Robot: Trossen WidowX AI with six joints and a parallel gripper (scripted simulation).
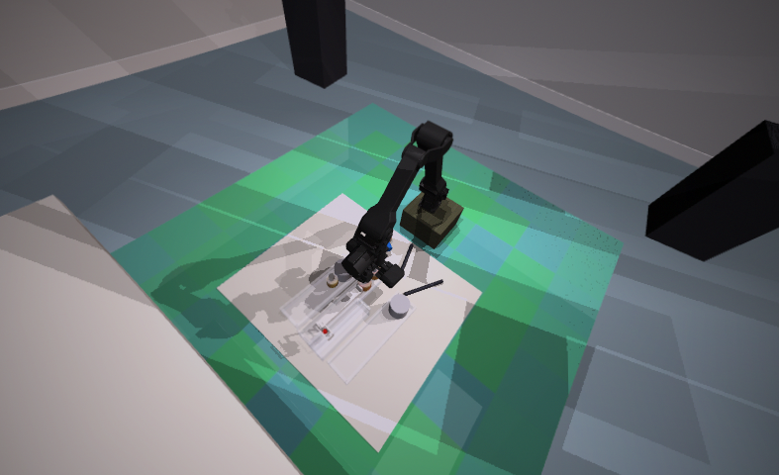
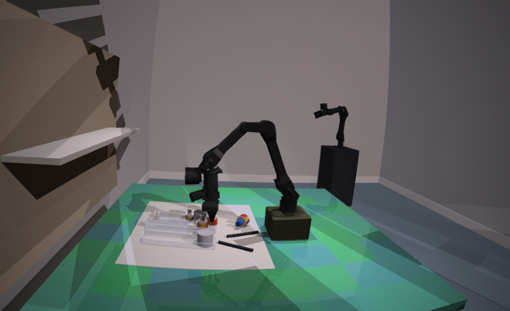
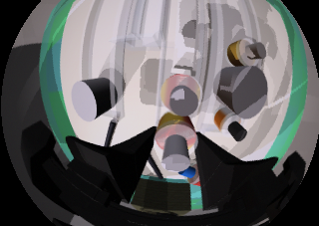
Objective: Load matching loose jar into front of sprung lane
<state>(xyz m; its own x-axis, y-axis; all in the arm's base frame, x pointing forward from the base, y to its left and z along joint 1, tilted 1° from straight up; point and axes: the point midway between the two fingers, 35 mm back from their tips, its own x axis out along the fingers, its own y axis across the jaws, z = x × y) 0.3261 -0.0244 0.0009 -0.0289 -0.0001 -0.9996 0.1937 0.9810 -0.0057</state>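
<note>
The clear sprung lane lies 160 mm ahead of my gripper tip, 30 mm below it and 10 mm to the right of it. Round my gripper tip: red mark: 230 mm ahead, 20 mm above, 10 mm to the right.
</note>
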